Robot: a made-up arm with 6 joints.
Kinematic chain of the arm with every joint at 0, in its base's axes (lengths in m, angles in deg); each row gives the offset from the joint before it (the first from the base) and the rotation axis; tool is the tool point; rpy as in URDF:
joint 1: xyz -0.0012 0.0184 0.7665 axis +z
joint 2: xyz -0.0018 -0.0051 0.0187 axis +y
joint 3: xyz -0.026 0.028 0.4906 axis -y
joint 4: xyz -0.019 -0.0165 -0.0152 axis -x
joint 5: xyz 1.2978 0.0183 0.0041 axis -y
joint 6: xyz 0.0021 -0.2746 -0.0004 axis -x
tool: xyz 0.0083 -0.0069 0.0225 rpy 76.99 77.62 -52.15
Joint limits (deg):
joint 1: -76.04..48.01
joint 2: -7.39..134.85
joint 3: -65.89..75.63
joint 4: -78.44..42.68
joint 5: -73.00..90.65
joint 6: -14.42..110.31
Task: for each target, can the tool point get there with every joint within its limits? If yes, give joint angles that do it. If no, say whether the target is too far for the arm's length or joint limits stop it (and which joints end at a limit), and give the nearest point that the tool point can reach.
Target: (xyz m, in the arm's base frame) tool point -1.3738 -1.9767 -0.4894
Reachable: no: too far | nearest point 0.0793 -1.3925 -0.3177 | short by 1.576 m
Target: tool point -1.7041 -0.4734 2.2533
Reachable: no: too far | nearest point -0.7280 -0.1915 1.1774 | short by 1.480 m
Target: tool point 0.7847 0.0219 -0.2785
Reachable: yes | joints 15.79 69.81 -9.75 22.10 -51.55 83.33
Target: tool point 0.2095 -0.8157 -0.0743
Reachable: yes | joints -64.70 50.95 -8.94 -48.31 67.41 69.18
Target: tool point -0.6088 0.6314 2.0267
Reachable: no: joint limits stop it (at a limit: joint 1, joint 2, joint 3, joint 4, joint 5, joint 6) | nearest point -0.2047 0.0850 2.5396 | short by 0.851 m
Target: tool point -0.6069 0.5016 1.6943
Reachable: no: joint limits stop it (at a limit: joint 2, joint 3, joint 4, joint 5, joint 6) | nearest point -0.5913 0.4892 1.1786 | short by 0.516 m
